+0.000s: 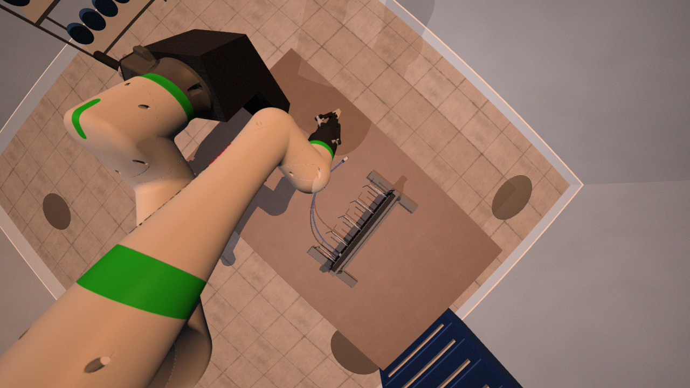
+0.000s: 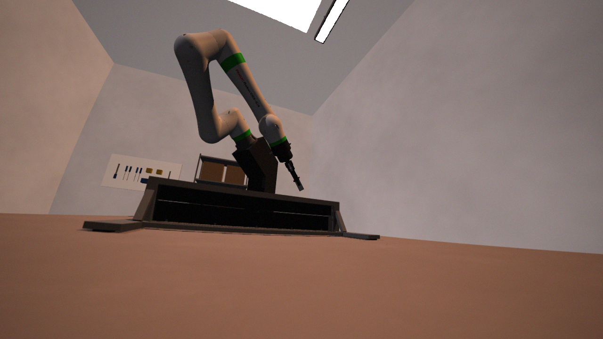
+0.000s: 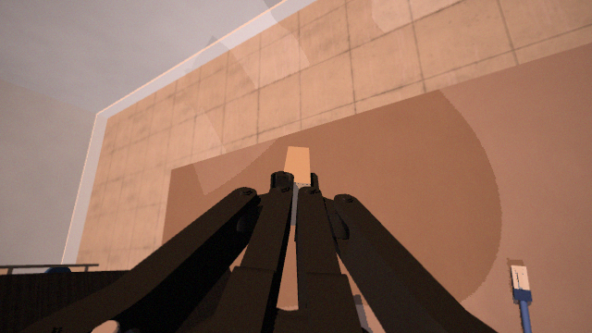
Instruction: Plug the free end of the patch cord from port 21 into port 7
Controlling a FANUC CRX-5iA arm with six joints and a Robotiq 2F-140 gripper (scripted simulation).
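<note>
Right now the plug is 22 cm below my hand, 10 cm to the right of it and 9 cm ahead of it.
</note>
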